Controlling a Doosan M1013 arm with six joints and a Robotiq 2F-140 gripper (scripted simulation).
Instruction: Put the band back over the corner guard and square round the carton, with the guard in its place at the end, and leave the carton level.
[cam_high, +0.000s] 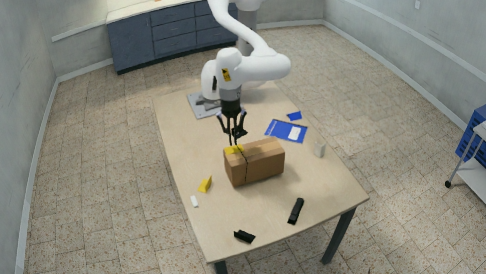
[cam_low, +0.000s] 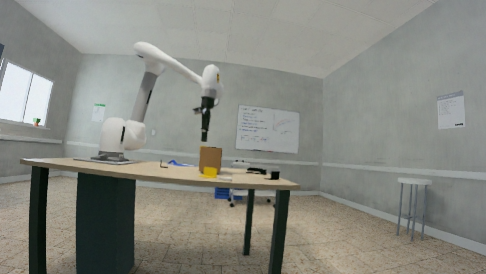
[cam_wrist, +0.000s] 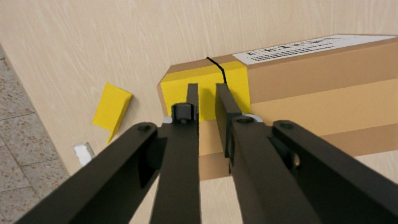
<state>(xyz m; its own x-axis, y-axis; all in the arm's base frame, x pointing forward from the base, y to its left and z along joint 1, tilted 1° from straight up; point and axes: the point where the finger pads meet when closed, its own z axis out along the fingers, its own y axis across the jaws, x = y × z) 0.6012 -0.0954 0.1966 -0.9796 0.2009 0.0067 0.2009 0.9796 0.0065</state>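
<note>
The brown carton is 50 mm ahead of my hand, 80 mm to the left of it and 130 mm below it. Round my hand: white block: 120 mm ahead, 240 mm to the right, 200 mm below; blue folder: 170 mm behind, 360 mm to the left, 210 mm below.
</note>
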